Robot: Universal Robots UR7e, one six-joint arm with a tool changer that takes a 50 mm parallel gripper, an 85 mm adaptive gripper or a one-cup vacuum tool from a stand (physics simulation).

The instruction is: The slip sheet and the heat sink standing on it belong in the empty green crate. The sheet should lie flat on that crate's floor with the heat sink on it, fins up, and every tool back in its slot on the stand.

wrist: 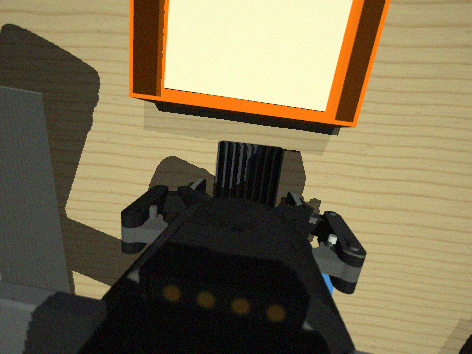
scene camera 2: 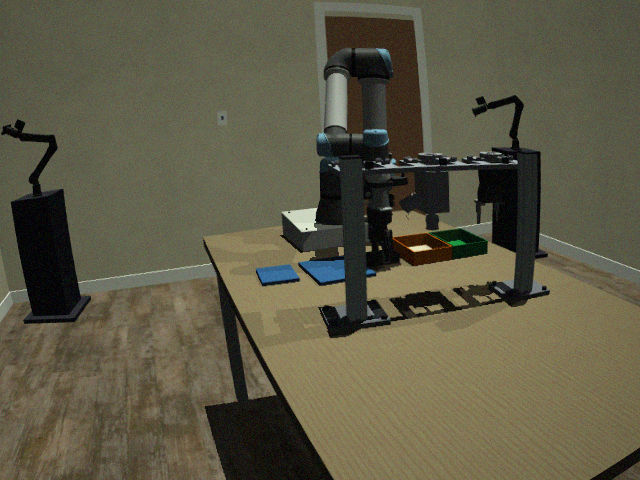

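Where they show: arm's base, link origin: (scene camera 2: 337, 218).
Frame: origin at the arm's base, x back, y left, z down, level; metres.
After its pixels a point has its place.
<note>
The slip sheet (scene camera 2: 421, 248) {x -0.235, y 0.242, z 0.068 m} (wrist: 250, 50) {x -0.286, y 0.214, z 0.068 m} is cream and lies flat inside the orange crate (scene camera 2: 431, 256) {x -0.378, y 0.229, z 0.052 m} (wrist: 240, 104) {x -0.290, y 0.166, z 0.070 m}. The black heat sink (wrist: 248, 167) {x -0.315, y 0.112, z 0.043 m} stands fins up on the table beside that crate's near wall in the wrist view; in the scene view it cannot be made out against the dark gripper. My gripper (scene camera 2: 383, 259) (wrist: 247, 194), the adaptive one, is low over the table and open, with a finger on each side of the heat sink and gaps beside it. The green crate (scene camera 2: 467, 250) {x -0.360, y 0.362, z 0.052 m} adjoins the orange one, with its green floor showing.
The tool stand (scene camera 2: 354, 242) {x -0.750, y -0.079, z -0.119 m} rises in front of the arm in the scene view. The vacuum tool (scene camera 2: 432, 191) {x -0.657, y 0.135, z -0.201 m} and the parallel gripper (scene camera 2: 490, 187) hang from it. Two blue plates (scene camera 2: 277, 274) {x -0.370, y -0.237, z 0.063 m} (scene camera 2: 323, 271) {x -0.381, y -0.105, z 0.063 m} lie left of the gripper. The robot's base (scene camera 2: 305, 232) {x -0.123, y -0.126, z 0.008 m} is behind them.
</note>
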